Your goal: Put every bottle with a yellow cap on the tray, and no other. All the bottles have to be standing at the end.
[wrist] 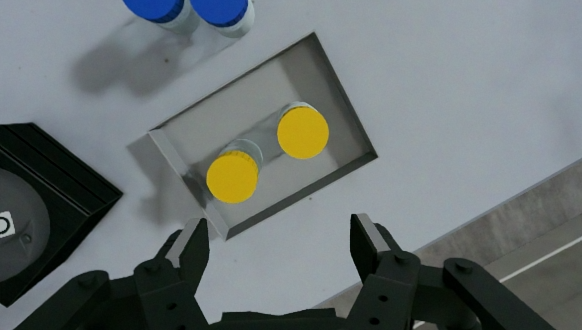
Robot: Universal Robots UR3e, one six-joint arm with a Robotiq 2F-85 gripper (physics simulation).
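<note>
The grey tray lies at the centre of the wrist view, turned at an angle. Two bottles with yellow caps stand upright inside it: one bottle near the tray's left end and another bottle right of its middle, a gap between their caps. Two bottles with blue caps, one and another, stand close together outside the tray, cut off by the top edge of the view. My gripper is open and empty, its fingertips in view below the tray, high above the table.
A black angular object with a round grey part stands at the left edge of the view. The table's edge runs across the lower right, with the grey floor beyond it.
</note>
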